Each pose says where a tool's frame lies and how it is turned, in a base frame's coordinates. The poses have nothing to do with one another.
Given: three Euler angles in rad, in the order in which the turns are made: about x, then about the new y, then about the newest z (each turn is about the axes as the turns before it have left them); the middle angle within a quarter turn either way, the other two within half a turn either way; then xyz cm.
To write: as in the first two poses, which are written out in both.
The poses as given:
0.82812 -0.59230 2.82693 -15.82 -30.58 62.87
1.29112 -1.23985 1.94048 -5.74 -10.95 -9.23
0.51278 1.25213 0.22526 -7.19 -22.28 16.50
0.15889 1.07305 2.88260 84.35 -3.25 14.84
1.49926 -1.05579 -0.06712 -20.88 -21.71 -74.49
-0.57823 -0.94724 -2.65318 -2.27 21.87 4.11
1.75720 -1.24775 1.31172 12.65 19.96 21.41
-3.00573 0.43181 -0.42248 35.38 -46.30 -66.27
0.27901 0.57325 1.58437 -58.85 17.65 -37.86
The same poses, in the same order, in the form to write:
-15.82 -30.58 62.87 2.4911 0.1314 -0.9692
-5.74 -10.95 -9.23 1.7686 -0.9304 -1.4201
-7.19 -22.28 16.50 1.1308 0.7712 1.1802
84.35 -3.25 14.84 2.8903 -1.0741 0.1459
-20.88 -21.71 -74.49 -1.0571 0.0048 1.5356
-2.27 21.87 4.11 -2.1521 0.3511 1.0231
12.65 19.96 21.41 -1.3786 -1.1311 1.7094
35.38 -46.30 -66.27 0.4044 -0.4486 3.0900
-58.85 17.65 -37.86 1.5827 -0.2864 0.5699

